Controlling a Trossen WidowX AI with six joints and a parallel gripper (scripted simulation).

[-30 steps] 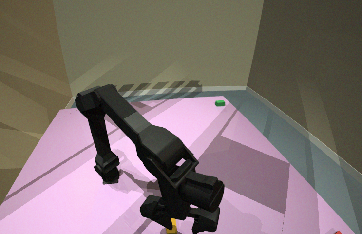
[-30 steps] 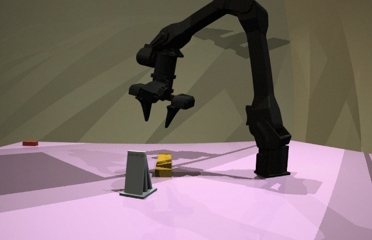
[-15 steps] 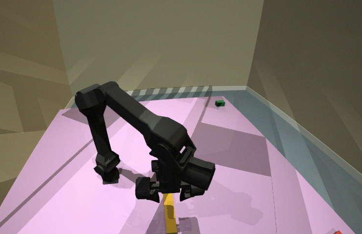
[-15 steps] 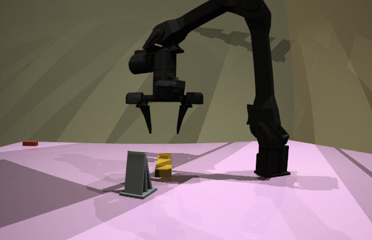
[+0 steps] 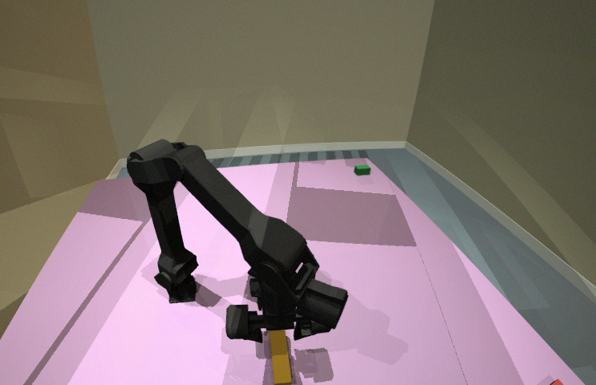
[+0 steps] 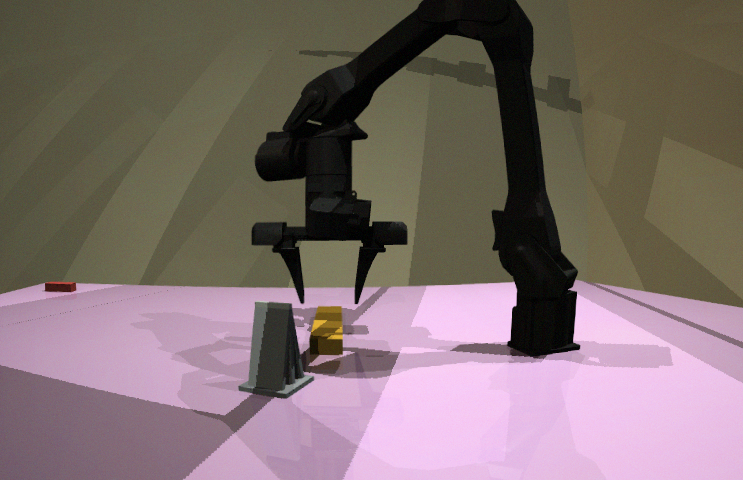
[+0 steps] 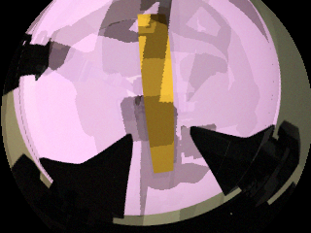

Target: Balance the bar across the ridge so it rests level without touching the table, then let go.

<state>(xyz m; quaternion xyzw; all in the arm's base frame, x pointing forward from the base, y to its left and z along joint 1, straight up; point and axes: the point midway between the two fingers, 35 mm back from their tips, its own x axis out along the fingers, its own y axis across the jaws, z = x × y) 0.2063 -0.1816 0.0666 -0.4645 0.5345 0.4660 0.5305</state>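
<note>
My gripper tip is 30 mm to the right of the yellow bar and 20 mm above it. Also, from my gripper tip: small red block 530 mm ahead, 320 mm to the right, 20 mm below; small green block 530 mm ahead, 680 mm to the left, 20 mm below.
</note>
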